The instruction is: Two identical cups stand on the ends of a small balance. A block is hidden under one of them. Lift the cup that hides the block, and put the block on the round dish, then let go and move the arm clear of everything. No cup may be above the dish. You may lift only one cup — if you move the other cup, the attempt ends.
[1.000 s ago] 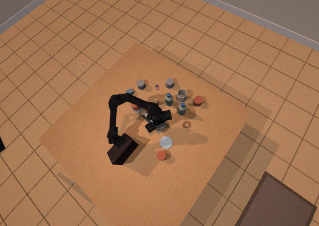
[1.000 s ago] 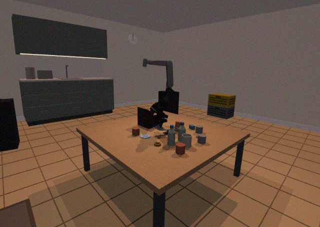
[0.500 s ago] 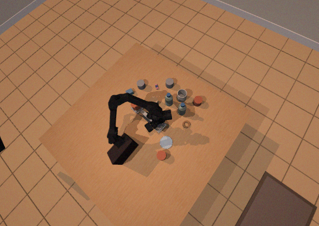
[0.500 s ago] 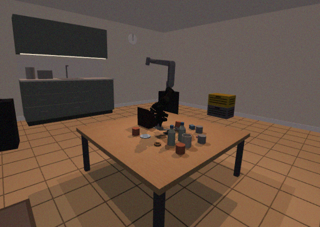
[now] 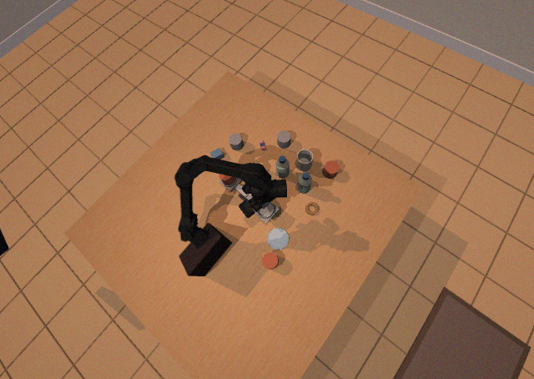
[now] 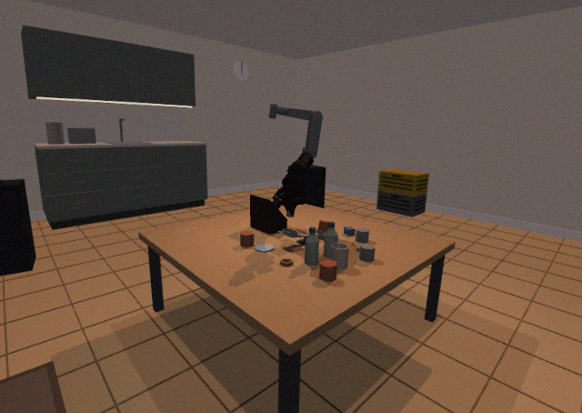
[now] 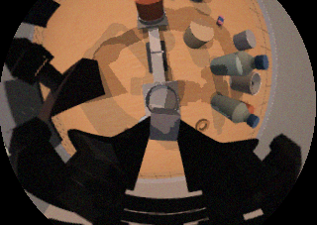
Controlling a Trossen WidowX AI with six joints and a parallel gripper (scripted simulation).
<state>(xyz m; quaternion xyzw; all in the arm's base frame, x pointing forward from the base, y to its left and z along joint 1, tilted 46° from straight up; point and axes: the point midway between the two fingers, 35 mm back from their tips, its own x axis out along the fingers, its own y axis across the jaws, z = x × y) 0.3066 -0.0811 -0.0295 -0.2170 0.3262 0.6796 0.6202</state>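
The pale blue round dish lies 5 cm behind my gripper tip, 13 cm to the right of it and 17 cm below it. Round my gripper tip: grey balance: 1 cm behind, 12 cm to the left, 13 cm below; then pale cup: 32 cm ahead, 6 cm to the left, 13 cm below; then grey block: 1 cm above.
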